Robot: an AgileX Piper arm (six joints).
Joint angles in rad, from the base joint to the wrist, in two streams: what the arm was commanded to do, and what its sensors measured. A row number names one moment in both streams.
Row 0, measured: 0.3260 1.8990 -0.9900 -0.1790 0.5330 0.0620
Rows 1 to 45, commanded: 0.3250 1.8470 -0.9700 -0.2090 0.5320 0.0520; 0.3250 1.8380 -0.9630 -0.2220 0.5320 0.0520; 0.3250 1.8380 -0.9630 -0.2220 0.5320 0.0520; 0.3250 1.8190 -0.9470 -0.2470 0.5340 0.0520; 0.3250 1.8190 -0.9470 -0.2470 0.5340 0.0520; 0.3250 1.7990 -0.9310 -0.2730 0.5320 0.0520; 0.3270 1.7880 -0.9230 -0.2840 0.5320 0.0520; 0.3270 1.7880 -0.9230 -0.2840 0.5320 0.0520; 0.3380 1.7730 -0.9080 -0.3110 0.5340 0.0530; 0.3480 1.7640 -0.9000 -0.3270 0.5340 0.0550; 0.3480 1.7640 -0.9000 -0.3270 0.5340 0.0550; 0.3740 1.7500 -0.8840 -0.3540 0.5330 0.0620; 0.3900 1.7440 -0.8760 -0.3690 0.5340 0.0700; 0.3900 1.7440 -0.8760 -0.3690 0.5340 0.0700; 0.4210 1.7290 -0.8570 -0.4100 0.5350 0.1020; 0.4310 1.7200 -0.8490 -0.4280 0.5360 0.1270; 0.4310 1.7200 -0.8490 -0.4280 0.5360 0.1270; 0.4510 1.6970 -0.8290 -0.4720 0.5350 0.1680; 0.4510 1.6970 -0.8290 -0.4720 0.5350 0.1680; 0.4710 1.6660 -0.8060 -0.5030 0.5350 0.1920; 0.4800 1.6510 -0.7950 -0.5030 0.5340 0.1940; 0.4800 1.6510 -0.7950 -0.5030 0.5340 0.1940; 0.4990 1.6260 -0.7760 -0.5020 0.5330 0.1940; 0.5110 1.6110 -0.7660 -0.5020 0.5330 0.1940; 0.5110 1.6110 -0.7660 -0.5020 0.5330 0.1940; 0.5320 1.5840 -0.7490 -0.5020 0.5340 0.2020; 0.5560 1.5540 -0.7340 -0.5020 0.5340 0.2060; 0.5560 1.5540 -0.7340 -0.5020 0.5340 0.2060; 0.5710 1.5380 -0.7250 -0.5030 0.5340 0.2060; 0.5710 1.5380 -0.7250 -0.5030 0.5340 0.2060; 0.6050 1.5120 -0.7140 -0.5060 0.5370 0.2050; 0.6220 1.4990 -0.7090 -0.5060 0.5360 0.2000; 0.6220 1.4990 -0.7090 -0.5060 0.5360 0.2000; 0.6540 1.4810 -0.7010 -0.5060 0.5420 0.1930; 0.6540 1.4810 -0.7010 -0.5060 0.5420 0.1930; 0.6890 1.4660 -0.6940 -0.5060 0.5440 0.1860; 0.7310 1.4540 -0.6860 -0.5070 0.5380 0.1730; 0.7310 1.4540 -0.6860 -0.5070 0.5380 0.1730; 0.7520 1.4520 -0.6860 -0.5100 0.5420 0.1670; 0.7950 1.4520 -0.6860 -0.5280 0.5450 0.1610; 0.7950 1.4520 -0.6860 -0.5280 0.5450 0.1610; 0.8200 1.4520 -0.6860 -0.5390 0.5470 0.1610; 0.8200 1.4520 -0.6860 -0.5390 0.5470 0.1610; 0.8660 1.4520 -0.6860 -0.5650 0.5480 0.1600; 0.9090 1.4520 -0.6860 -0.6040 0.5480 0.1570
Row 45, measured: 0.8620 1.4680 -0.6830 -0.5090 0.5510 0.1780
